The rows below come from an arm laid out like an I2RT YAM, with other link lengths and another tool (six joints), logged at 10 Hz.
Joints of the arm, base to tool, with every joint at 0 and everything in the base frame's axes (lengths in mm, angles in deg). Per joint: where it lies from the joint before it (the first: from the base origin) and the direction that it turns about. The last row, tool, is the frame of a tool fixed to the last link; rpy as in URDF.
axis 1: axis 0 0 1 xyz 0 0 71.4
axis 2: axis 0 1 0 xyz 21 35.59 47.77
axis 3: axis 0 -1 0 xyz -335.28 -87.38 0
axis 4: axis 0 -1 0 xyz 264.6 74.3 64.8
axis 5: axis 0 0 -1 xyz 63.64 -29.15 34.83
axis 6: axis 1 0 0 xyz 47.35 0 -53.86
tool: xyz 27 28 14 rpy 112 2.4 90
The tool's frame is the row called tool.
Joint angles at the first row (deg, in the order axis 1, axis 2, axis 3, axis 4, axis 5, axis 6):
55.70, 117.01, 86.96, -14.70, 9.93, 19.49
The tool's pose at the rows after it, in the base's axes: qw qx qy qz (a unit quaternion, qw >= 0); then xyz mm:
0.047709 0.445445 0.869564 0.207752 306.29 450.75 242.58
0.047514 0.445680 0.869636 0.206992 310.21 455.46 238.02
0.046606 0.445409 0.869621 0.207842 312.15 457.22 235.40
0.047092 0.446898 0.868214 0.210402 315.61 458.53 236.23
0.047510 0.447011 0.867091 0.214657 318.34 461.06 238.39
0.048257 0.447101 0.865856 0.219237 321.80 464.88 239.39
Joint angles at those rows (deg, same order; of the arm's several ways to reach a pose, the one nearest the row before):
55.51, 118.41, 88.55, -14.63, 9.26, 19.51
55.44, 119.68, 89.65, -14.54, 9.21, 19.49
55.35, 120.23, 89.93, -14.20, 9.04, 19.46
55.13, 120.64, 90.67, -14.22, 9.02, 19.49
55.05, 121.05, 91.63, -14.26, 8.97, 19.49
54.98, 121.78, 92.84, -14.20, 8.97, 19.49

